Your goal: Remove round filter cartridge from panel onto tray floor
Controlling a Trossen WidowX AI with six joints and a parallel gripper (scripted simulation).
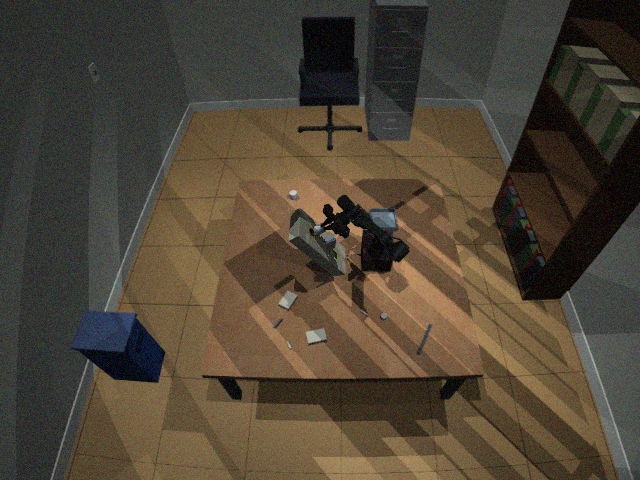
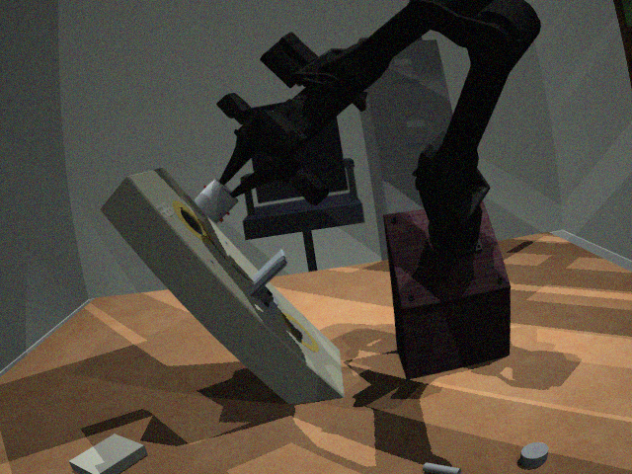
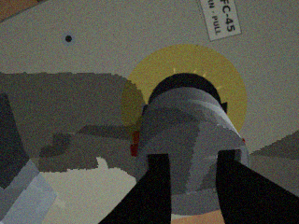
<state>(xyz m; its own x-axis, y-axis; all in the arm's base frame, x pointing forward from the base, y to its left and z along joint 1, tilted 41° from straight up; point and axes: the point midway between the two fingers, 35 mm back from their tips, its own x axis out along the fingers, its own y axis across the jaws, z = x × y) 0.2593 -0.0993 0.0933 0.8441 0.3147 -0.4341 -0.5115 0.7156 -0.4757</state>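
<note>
My gripper tip is 10 mm short of the round grey filter cartridge and 10 mm above it. Round my gripper tip: grey tray: 360 mm behind, 260 mm to the right, 260 mm below; service panel: 20 mm ahead, 110 mm below.
</note>
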